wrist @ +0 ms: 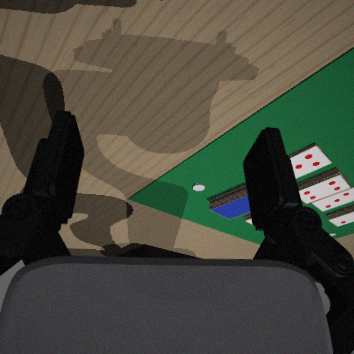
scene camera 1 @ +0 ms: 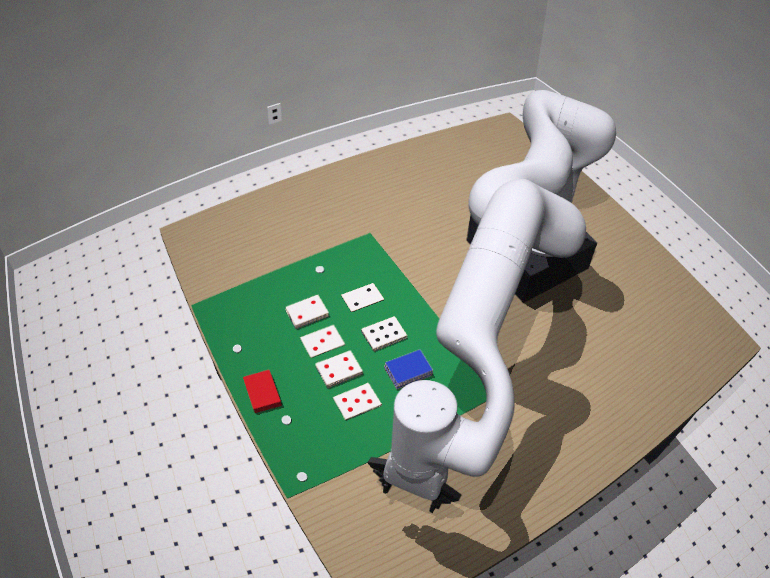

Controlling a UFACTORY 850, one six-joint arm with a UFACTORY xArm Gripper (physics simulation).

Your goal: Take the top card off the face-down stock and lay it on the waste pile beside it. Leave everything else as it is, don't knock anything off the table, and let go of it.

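The face-down stock, a blue-backed stack point(scene camera 1: 408, 367) point(wrist: 231, 207), lies on the green mat point(scene camera 1: 248, 311) point(wrist: 300, 107). Beside it in the scene view is a low face-up pile point(scene camera 1: 384, 333) with six black pips. In the wrist view the right finger covers most of that part of the mat. My gripper point(scene camera 1: 409, 499) point(wrist: 168, 137) is open with nothing between its fingers. It hangs above the wooden table past the mat's edge, to the side of the stock and apart from it.
Face-up cards with red pips point(scene camera 1: 307, 309) point(scene camera 1: 322, 340) point(scene camera 1: 338, 368) point(scene camera 1: 357, 401) form a row. A card with two black pips point(scene camera 1: 362, 297) lies past the six-pip pile. A red block point(scene camera 1: 262, 390) and white discs point(scene camera 1: 286, 419) point(scene camera 1: 302, 476) point(wrist: 198, 187) are on the mat.
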